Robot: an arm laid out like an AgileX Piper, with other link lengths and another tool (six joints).
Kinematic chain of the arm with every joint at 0, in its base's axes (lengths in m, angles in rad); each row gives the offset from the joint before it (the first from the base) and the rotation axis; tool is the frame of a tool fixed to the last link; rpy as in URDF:
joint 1: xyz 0 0 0.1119 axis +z
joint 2: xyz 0 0 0 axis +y
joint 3: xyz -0.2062 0 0.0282 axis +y
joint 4: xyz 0.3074 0 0.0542 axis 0.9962 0 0.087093
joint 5: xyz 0 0 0 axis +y
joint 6: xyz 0.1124 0 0.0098 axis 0.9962 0 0.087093
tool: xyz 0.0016 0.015 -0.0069 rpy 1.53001 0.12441 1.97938
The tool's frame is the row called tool.
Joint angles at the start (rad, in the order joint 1, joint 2, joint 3, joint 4, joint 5, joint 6):
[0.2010, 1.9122, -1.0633, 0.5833, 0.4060, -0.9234]
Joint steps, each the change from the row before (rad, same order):
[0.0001, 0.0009, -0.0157, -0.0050, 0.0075, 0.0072]
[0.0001, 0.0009, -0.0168, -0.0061, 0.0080, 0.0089]
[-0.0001, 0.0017, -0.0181, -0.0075, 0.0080, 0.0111]
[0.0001, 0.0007, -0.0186, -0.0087, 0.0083, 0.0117]
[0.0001, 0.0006, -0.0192, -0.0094, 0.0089, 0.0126]
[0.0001, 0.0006, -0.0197, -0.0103, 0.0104, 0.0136]
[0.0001, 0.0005, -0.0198, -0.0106, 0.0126, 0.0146]
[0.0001, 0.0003, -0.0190, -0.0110, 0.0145, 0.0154]
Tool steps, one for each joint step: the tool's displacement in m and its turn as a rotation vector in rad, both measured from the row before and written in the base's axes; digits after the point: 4 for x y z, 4 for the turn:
[0.0036, 0.0010, 0.0039, 0.0037, -0.0063, 0.0003]
[0.0038, 0.0010, 0.0042, 0.0038, -0.0066, -0.0003]
[0.0040, 0.0010, 0.0043, 0.0036, -0.0066, -0.0015]
[0.0041, 0.0010, 0.0049, 0.0032, -0.0078, -0.0010]
[0.0041, 0.0010, 0.0051, 0.0032, -0.0077, -0.0011]
[0.0040, 0.0010, 0.0053, 0.0031, -0.0066, -0.0009]
[0.0037, 0.0010, 0.0054, 0.0034, -0.0045, -0.0008]
[0.0032, 0.0010, 0.0052, 0.0033, -0.0020, -0.0006]

